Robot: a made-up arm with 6 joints. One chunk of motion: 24 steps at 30 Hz.
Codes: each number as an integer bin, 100 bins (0 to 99) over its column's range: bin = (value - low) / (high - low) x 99, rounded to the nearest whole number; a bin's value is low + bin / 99 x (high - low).
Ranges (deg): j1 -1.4..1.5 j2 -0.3..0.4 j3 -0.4..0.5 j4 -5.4..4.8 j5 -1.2..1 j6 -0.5..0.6
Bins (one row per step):
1: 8 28 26 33 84 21
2: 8 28 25 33 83 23
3: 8 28 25 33 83 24
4: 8 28 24 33 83 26
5: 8 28 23 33 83 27
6: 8 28 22 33 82 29
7: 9 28 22 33 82 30
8: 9 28 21 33 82 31
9: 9 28 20 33 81 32
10: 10 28 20 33 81 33
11: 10 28 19 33 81 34
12: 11 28 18 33 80 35
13: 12 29 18 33 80 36
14: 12 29 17 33 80 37
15: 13 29 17 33 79 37
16: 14 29 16 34 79 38
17: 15 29 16 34 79 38
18: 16 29 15 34 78 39
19: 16 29 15 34 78 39
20: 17 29 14 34 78 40
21: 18 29 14 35 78 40
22: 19 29 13 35 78 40
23: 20 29 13 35 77 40
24: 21 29 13 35 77 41
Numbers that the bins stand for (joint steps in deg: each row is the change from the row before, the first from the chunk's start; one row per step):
1: -1.166 -0.102 -0.164 -2.000 0.667 -0.267
2: -1.166 -0.102 -0.173 -2.000 0.644 -0.244
3: -1.166 -0.102 -0.173 -2.000 0.644 -0.233
4: -1.166 -0.102 -0.182 -2.000 0.644 -0.211
5: -1.166 -0.102 -0.191 -2.000 0.644 -0.200
6: -1.166 -0.102 -0.200 -2.000 0.622 -0.178
7: -1.136 -0.102 -0.200 -2.000 0.622 -0.167
8: -1.136 -0.102 -0.209 -2.000 0.622 -0.156
9: -1.136 -0.102 -0.218 -2.000 0.600 -0.144
10: -1.107 -0.102 -0.218 -2.000 0.600 -0.133
11: -1.107 -0.102 -0.227 -2.000 0.600 -0.122
12: -1.078 -0.102 -0.236 -2.000 0.578 -0.111
13: -1.048 -0.095 -0.236 -2.000 0.578 -0.100
14: -1.048 -0.095 -0.245 -2.000 0.578 -0.089
15: -1.019 -0.095 -0.245 -2.000 0.556 -0.089
16: -0.990 -0.095 -0.255 -1.897 0.556 -0.078
17: -0.961 -0.095 -0.255 -1.897 0.556 -0.078
18: -0.931 -0.095 -0.264 -1.897 0.533 -0.067
19: -0.931 -0.095 -0.264 -1.897 0.533 -0.067
20: -0.902 -0.095 -0.273 -1.897 0.533 -0.056
21: -0.873 -0.095 -0.273 -1.794 0.533 -0.056
22: -0.843 -0.095 -0.282 -1.794 0.533 -0.056
23: -0.814 -0.095 -0.282 -1.794 0.511 -0.056
24: -0.785 -0.095 -0.282 -1.794 0.511 -0.044

